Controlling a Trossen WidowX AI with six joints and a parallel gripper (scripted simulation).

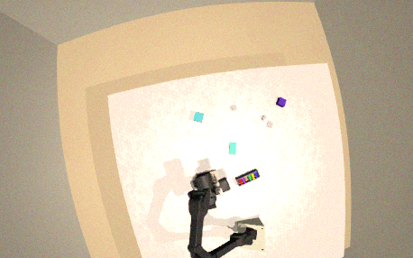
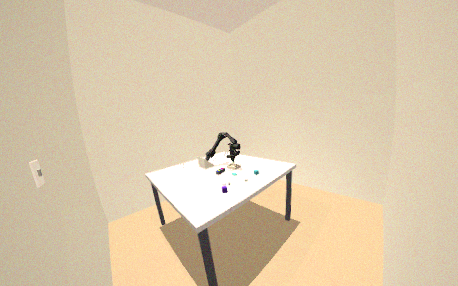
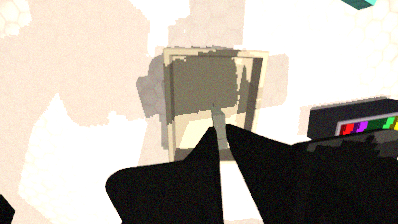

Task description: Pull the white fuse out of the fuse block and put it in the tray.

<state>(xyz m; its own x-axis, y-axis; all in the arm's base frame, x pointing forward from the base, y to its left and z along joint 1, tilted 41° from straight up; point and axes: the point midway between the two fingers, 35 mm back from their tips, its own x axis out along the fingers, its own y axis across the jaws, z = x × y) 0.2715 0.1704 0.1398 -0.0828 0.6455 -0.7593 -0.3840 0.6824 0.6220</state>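
My gripper tip is 10 mm above the white fuse. Round my gripper tip: beige tray: 70 mm below.
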